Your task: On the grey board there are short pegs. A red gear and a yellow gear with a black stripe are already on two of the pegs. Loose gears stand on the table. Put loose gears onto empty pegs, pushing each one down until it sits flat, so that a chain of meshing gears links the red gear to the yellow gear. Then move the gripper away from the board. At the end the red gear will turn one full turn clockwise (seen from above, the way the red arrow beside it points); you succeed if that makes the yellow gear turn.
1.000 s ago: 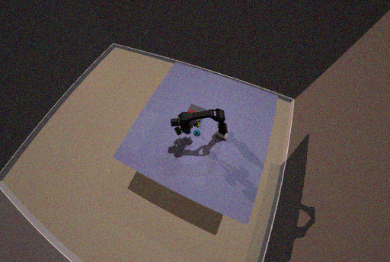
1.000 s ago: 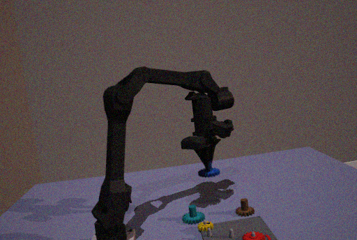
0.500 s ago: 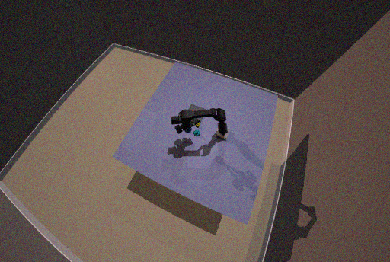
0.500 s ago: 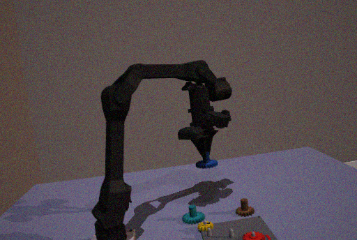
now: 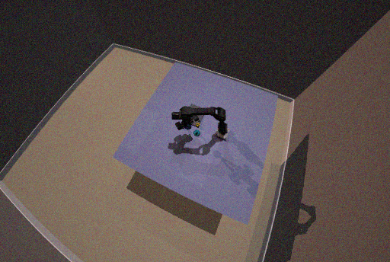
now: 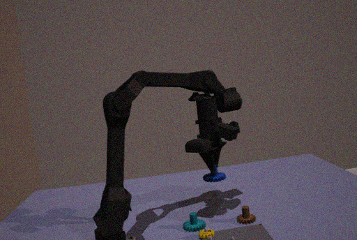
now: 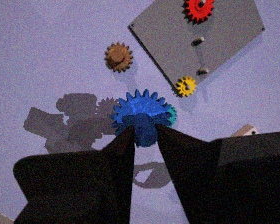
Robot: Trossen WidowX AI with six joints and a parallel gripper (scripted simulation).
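Now: the red gear 90 mm ahead of my gripper tip, 170 mm to the right of it and 140 mm below it. Also, from my gripper tip: teal gear 70 mm behind, 30 mm to the right, 140 mm below; then blue gear 10 mm below; then brown gear 80 mm ahead, 10 mm to the right, 140 mm below.
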